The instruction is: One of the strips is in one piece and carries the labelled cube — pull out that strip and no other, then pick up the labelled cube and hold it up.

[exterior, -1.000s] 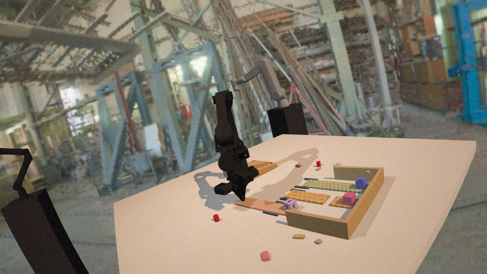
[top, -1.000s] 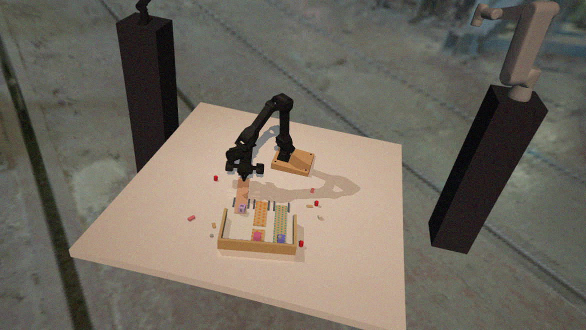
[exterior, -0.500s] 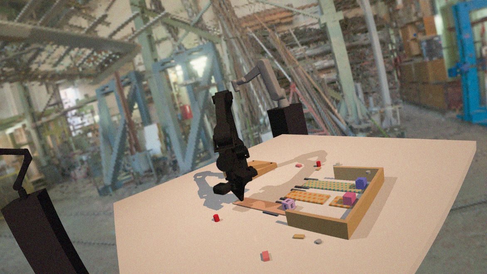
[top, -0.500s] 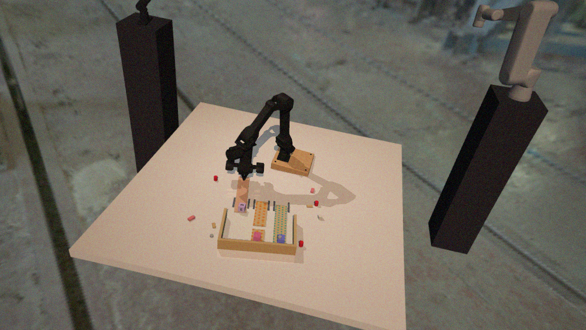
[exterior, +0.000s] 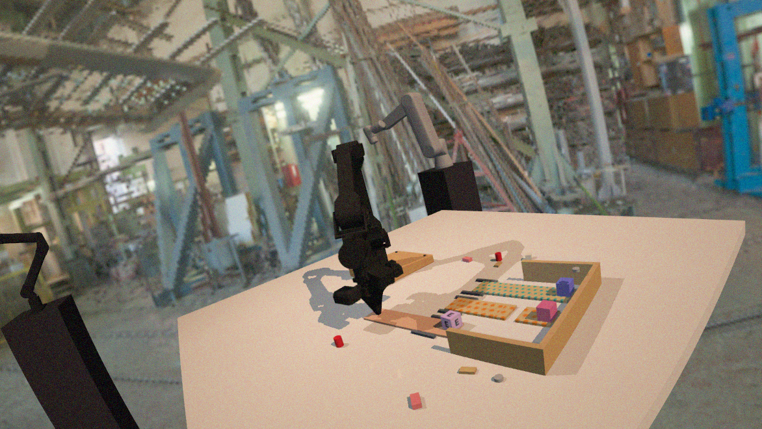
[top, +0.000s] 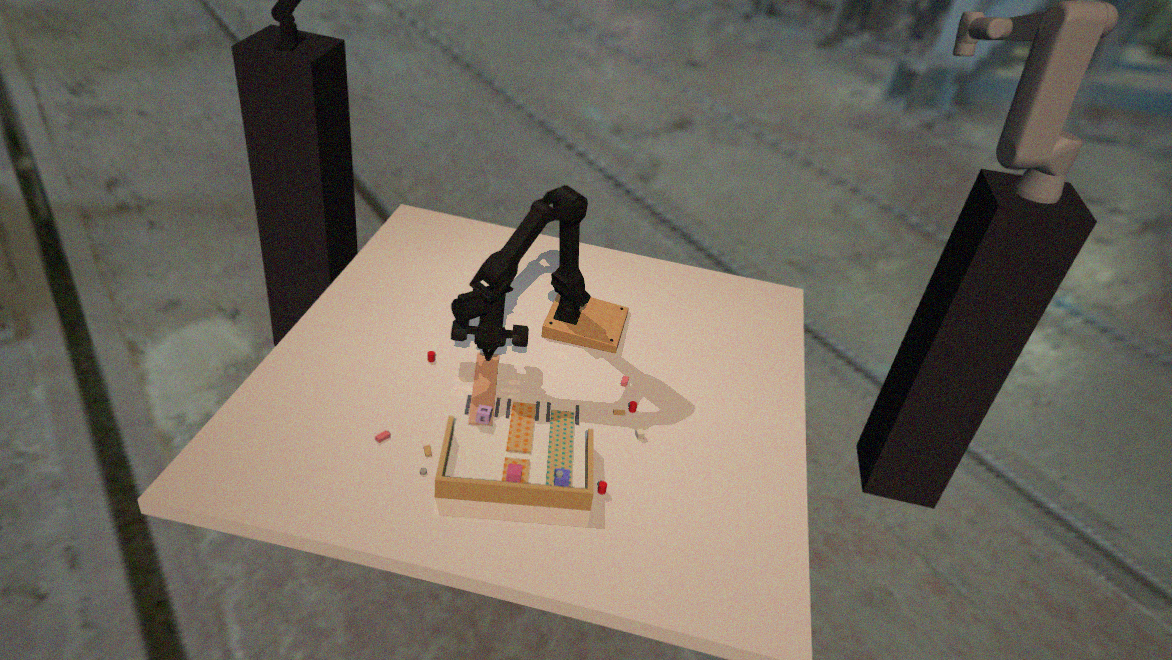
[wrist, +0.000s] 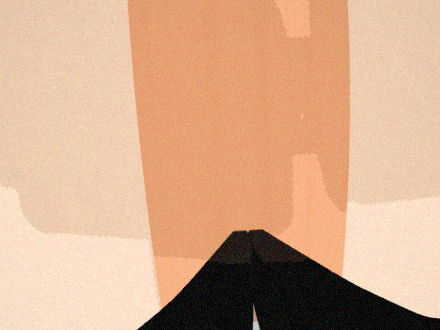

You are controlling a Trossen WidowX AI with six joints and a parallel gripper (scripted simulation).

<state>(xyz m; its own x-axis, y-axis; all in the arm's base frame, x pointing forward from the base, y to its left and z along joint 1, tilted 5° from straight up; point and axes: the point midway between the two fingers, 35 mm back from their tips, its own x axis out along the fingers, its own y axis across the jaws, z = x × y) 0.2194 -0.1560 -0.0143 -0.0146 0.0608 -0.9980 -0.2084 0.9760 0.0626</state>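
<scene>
Now: gripper tip 100 mm short of the peach strip and 20 mm to the right of it. The rest, counted from my gripper tip: labelled cube (210 mm ahead, 50 mm to the left, 20 mm above).
</scene>
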